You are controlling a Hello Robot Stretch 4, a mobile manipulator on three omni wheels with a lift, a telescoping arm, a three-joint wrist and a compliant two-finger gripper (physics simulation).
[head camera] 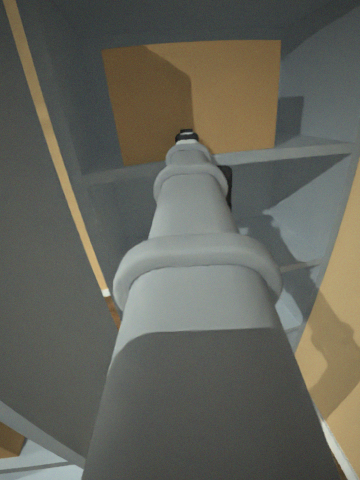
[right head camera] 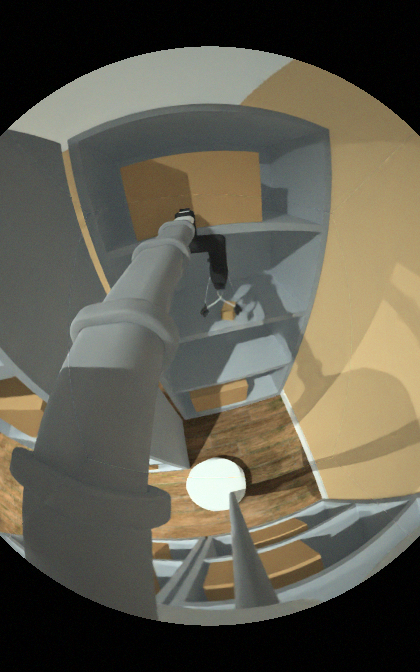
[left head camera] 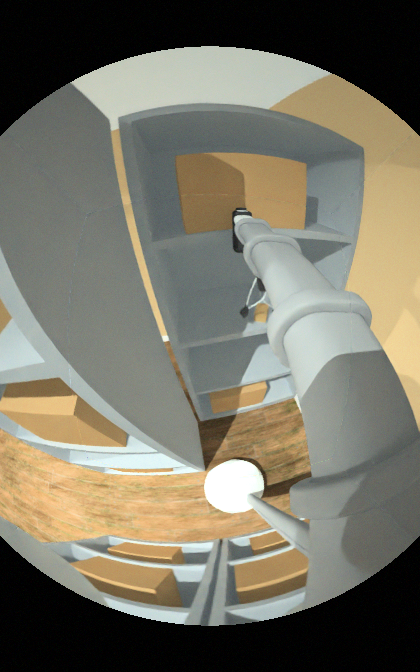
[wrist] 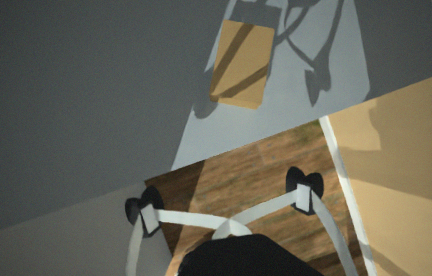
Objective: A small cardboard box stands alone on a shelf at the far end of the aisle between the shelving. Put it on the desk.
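Places are measured from the robot's base along level axes (x ahead, y left, z up), in millimetres.
Pixels of known places: gripper, fingertip midpoint: (wrist: pixel 224 193).
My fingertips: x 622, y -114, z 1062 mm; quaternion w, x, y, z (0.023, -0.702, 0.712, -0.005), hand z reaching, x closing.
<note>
Behind a point stands the place of what it marks.
The small cardboard box (left head camera: pixel 261 313) (right head camera: pixel 228 312) (wrist: pixel 243 65) {y -156, x 751, z 1009 mm} stands on a middle shelf (right head camera: pixel 200 336) (wrist: pixel 230 130) {y -132, x 682, z 959 mm} of the grey unit at the aisle's end. In the head camera view the arm hides it. My gripper (right head camera: pixel 221 309) (wrist: pixel 224 193) {y -114, x 622, z 1062 mm} is open and its fingers stand well apart, with nothing between them. In the wrist view the box is beyond the fingertips, above the middle of the picture, and the fingers hang in front of the shelf edge, over the floor. In the left head view the arm hides one finger. The desk does not show.
A large carton (head camera: pixel 235 95) {y -173, x 686, z 1562 mm} (left head camera: pixel 272 190) (right head camera: pixel 225 185) fills much of the shelf above. Another carton (left head camera: pixel 237 397) (right head camera: pixel 220 395) lies on the bottom shelf. A grey shelving side panel (head camera: pixel 45 250) {y 267, x 375, z 1319 mm} (left head camera: pixel 125 325) stands left, a tan wall (right head camera: pixel 370 325) right.
</note>
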